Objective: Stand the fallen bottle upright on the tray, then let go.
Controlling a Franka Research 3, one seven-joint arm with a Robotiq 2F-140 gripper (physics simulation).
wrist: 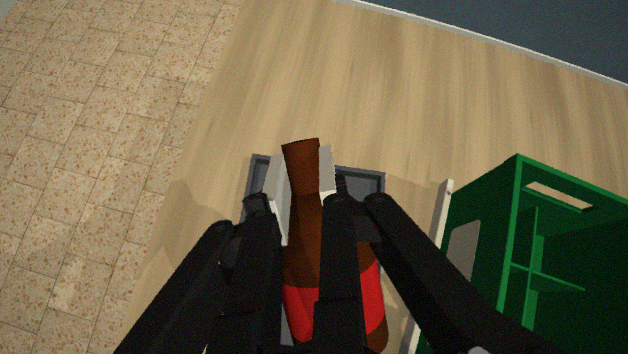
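Note:
The brown bottle with a red label (305, 240) shows in the lower middle of the wrist view, its neck toward the top of the view and its body running down behind the fingers. My gripper (304, 168) is shut on the bottle's neck, with one pale pad on each side. The dark grey tray (361, 171) lies beyond the neck and the fingers; its far rim and two corners show, and the rest is hidden. Whether the bottle's base touches anything is hidden by the fingers.
A green divided box (517, 210) stands at the right, with a pale upright strip (442, 215) along its left side. The wooden table top (380, 90) ends at the left above a tiled floor (90, 125). A dark blue-grey area lies beyond the far edge.

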